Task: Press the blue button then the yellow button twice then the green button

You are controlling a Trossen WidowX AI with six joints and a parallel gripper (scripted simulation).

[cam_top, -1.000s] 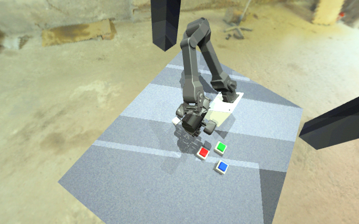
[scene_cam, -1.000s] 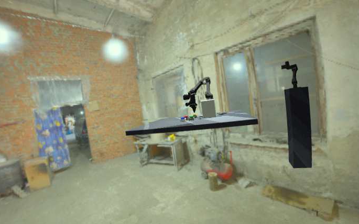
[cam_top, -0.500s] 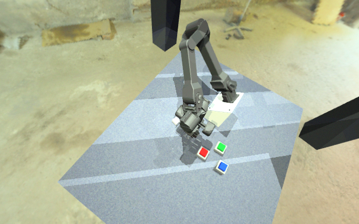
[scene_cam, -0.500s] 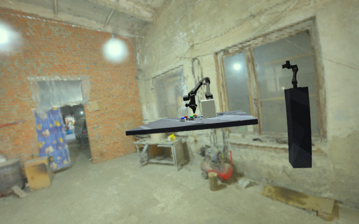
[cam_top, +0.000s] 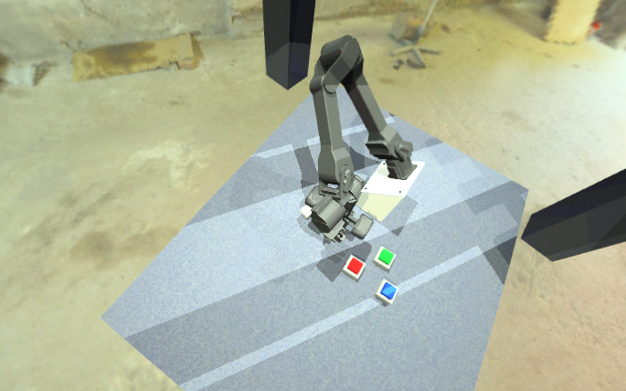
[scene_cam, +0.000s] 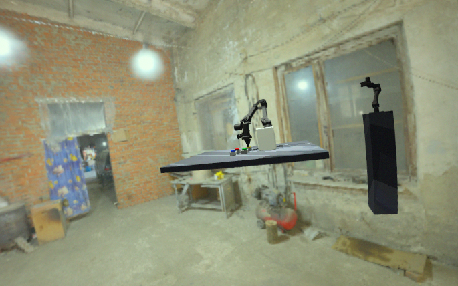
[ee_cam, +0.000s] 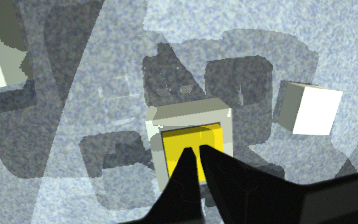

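The yellow button is 10 mm below my gripper tip. Also, from my gripper tip: red button 60 mm ahead, 130 mm to the left; small white block 20 mm ahead, 90 mm to the right, 20 mm below; green button 20 mm behind, 180 mm to the left.
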